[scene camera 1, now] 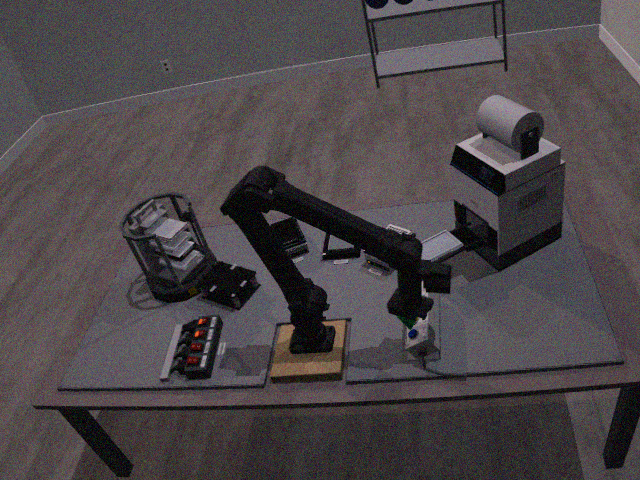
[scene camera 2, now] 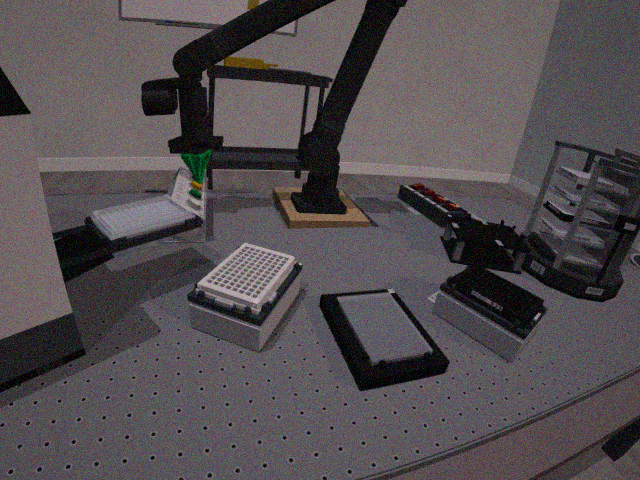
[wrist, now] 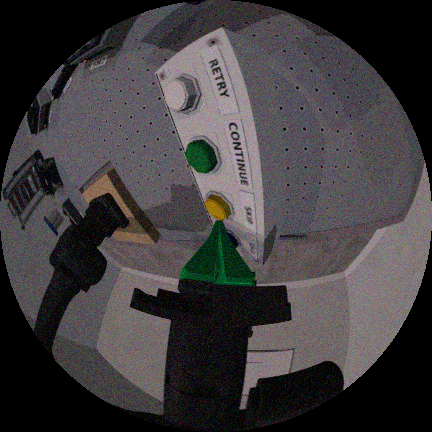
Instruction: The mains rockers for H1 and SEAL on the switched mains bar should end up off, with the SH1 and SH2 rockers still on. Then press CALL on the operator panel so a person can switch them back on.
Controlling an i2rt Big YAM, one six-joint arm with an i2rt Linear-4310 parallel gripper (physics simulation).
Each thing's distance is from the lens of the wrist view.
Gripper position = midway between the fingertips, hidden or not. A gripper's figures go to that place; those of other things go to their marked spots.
my gripper (wrist: 217, 223): 15 cm
green button (wrist: 200, 155): 10 cm
RETRY button (wrist: 179, 94): 10 cm
